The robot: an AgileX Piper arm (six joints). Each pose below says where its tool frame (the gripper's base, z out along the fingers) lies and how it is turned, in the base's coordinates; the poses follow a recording.
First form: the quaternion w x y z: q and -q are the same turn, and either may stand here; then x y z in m.
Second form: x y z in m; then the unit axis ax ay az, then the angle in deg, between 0 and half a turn. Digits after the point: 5 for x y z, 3 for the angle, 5 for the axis.
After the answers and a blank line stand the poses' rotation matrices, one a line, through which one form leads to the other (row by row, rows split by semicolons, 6 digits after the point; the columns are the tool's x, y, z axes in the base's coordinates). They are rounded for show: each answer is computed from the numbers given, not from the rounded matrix.
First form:
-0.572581 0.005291 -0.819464 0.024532 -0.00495 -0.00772 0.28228
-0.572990 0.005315 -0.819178 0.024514 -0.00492 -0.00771 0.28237
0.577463 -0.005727 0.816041 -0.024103 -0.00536 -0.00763 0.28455
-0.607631 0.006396 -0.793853 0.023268 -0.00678 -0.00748 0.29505
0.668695 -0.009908 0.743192 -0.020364 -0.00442 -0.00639 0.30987
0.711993 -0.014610 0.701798 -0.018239 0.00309 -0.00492 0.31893
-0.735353 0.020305 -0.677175 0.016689 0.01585 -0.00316 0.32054
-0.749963 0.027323 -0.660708 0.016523 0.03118 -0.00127 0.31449
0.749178 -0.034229 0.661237 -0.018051 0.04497 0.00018 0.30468
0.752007 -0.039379 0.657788 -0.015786 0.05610 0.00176 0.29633
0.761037 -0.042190 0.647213 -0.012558 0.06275 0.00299 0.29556
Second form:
-0.00495 -0.00772 0.28228 -0.00645 0.99953 -0.02992 110.139
-0.00492 -0.00771 0.28237 -0.00649 0.99953 -0.02991 110.082
-0.00536 -0.00763 0.28455 -0.00701 0.99954 -0.02952 109.455
-0.00678 -0.00748 0.29505 -0.00805 0.99954 -0.02930 105.163
-0.00442 -0.00639 0.30987 -0.01333 0.99954 -0.02739 96.067
0.00309 -0.00492 0.31893 -0.02081 0.99945 -0.02597 89.205
0.01585 -0.00316 0.32054 -0.02996 0.99925 -0.02463 85.326
0.03118 -0.00127 0.31449 -0.04131 0.99883 -0.02498 82.826
0.04497 0.00018 0.30468 -0.05168 0.99829 -0.02725 82.962
0.05610 0.00176 0.29633 -0.05974 0.99793 -0.02395 82.471
0.06275 0.00299 0.29556 -0.06504 0.99770 -0.01936 80.889

-0.344246 0.019422 0.938679; -0.036765 0.998740 -0.034147; -0.938159 -0.046265 -0.343098
-0.343308 0.019385 0.939023; -0.036800 0.998742 -0.034072; -0.938502 -0.046254 -0.342163
-0.333007 0.018490 0.942743; -0.037184 0.998772 -0.032724; -0.942191 -0.045952 -0.331911
-0.261488 0.018122 0.965037; -0.038432 0.998835 -0.029170; -0.964441 -0.044716 -0.260487
-0.105498 0.012508 0.994341; -0.041962 0.998974 -0.017018; -0.993534 -0.043520 -0.104865
0.014294 0.005466 0.999883; -0.046479 0.998908 -0.004796; -0.998817 -0.046405 0.014533
0.082312 -0.002955 0.996602; -0.052045 0.998618 0.007260; -0.995247 -0.052465 0.082044
0.126383 -0.011322 0.991917; -0.060888 0.997961 0.019149; -0.990111 -0.062816 0.125436
0.124879 -0.018220 0.992005; -0.072314 0.997005 0.027415; -0.989533 -0.075159 0.123188
0.134131 -0.028064 0.990566; -0.075548 0.996400 0.038459; -0.988080 -0.079994 0.131528
0.161915 -0.035498 0.986166; -0.073726 0.996125 0.047961; -0.984047 -0.080472 0.158670

